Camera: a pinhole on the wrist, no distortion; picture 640 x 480 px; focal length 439.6 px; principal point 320.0 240.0 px. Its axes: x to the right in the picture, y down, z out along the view. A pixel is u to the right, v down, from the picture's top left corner.
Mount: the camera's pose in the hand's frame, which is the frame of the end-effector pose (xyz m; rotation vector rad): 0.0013 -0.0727 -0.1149 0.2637 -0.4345 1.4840
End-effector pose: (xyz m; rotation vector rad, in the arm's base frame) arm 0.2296 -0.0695 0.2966 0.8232 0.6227 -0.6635
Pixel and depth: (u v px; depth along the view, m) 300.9 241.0 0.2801
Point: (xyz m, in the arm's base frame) 0.0899 -0.2699 0.2978
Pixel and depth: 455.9 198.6 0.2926
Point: 0.1848 -0.2829 0.3457
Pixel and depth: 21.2 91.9 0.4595
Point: -0.0849 -0.5236 0.0707
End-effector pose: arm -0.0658 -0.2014 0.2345 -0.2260 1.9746 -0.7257
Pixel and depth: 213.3 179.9 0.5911
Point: 0.1717 -0.7180 0.3738
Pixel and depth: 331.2 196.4 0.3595
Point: 0.0884 -0.4618 0.2938
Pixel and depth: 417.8 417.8 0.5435
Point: 0.3924 -0.3822 0.4073
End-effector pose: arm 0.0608 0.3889 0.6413 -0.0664 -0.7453 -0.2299
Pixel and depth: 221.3 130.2 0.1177
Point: 0.0497 0.2381 0.6353
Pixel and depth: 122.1 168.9 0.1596
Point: 0.0176 0.1854 0.6401
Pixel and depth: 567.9 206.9 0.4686
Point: -0.2371 0.4127 0.9435
